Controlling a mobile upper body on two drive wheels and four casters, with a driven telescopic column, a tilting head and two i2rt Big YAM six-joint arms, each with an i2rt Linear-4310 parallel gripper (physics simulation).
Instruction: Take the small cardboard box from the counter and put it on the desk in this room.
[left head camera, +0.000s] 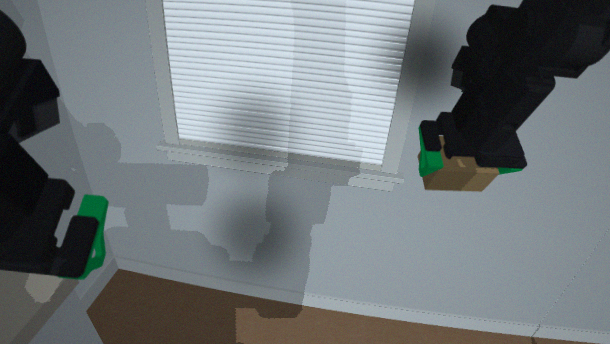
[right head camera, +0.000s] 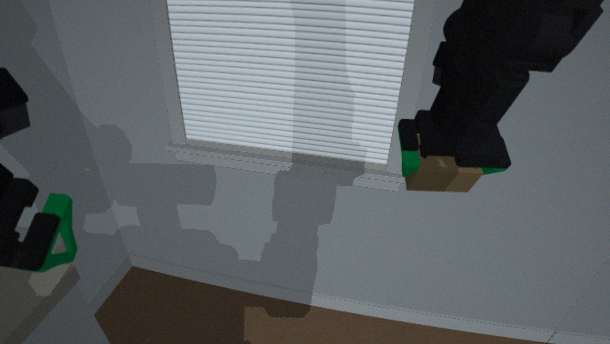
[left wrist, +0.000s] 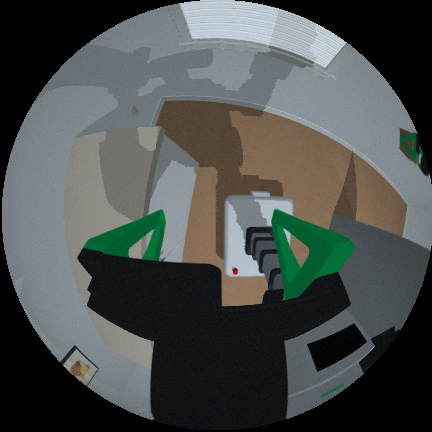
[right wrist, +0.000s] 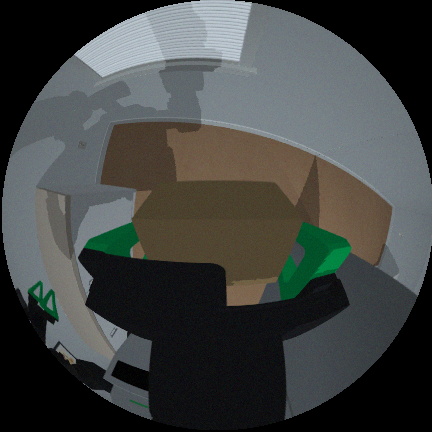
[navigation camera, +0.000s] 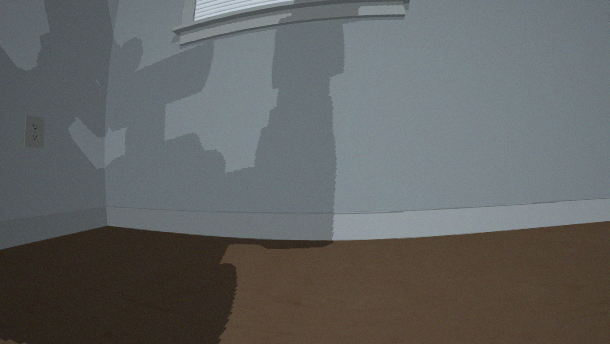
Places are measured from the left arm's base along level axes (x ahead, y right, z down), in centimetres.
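Where they show: left gripper, between the fingertips: (left head camera: 53, 254) (right head camera: 30, 249) (left wrist: 218, 215) (right wrist: 46, 285); right gripper, between the fingertips: (left head camera: 449, 173) (right head camera: 434, 173) (right wrist: 216, 214).
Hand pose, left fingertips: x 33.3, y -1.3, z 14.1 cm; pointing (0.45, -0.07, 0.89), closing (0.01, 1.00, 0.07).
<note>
After its pixels a point has its place.
The small cardboard box (left head camera: 455, 175) {x 47.7, y 43.8, z 12.7 cm} (right head camera: 437, 175) {x 47.6, y 44.0, z 12.6 cm} (right wrist: 215, 235) {x 51.8, y 45.4, z 9.7 cm} is brown and sits between the green fingers of my right gripper (left head camera: 470, 167) (right head camera: 452, 167) {x 52.0, y 45.6, z 15.1 cm}, which is shut on it and holds it in the air. In the right wrist view the box fills the space between the fingers. My left gripper (left wrist: 218, 215) {x 33.3, y -1.3, z 14.1 cm} is open and empty, with its fingers wide apart. It hangs near the corner of the beige counter (left head camera: 20, 305) {x 47.7, y -27.7, z 44.4 cm} (right head camera: 30, 305) {x 46.4, y -25.1, z 44.3 cm} (left wrist: 85, 200) {x 33.9, y -60.2, z 44.3 cm} (right wrist: 47, 240) {x 32.7, y -59.2, z 44.3 cm} at the left. A desk does not show in these views.
A wall with a blinds-covered window (left head camera: 290, 75) {x 119.0, y 22.5, z 21.6 cm} (right head camera: 295, 75) {x 118.8, y 23.4, z 21.5 cm} (navigation camera: 240, 7) {x 123.1, y 2.0, z 48.3 cm} stands ahead, above the brown floor (left head camera: 175, 305) {x 114.2, y -29.7, z 135.4 cm} (navigation camera: 400, 285) {x 77.9, y 41.3, z 135.4 cm}. In the left wrist view, the robot's white base (left wrist: 235, 215) {x 18.2, y 4.4, z 109.3 cm} shows in the middle and a dark grey surface (left wrist: 380, 265) {x -5.0, y 104.7, z 51.4 cm} (right wrist: 350, 340) {x -6.6, y 104.4, z 17.5 cm} stands at the right.
</note>
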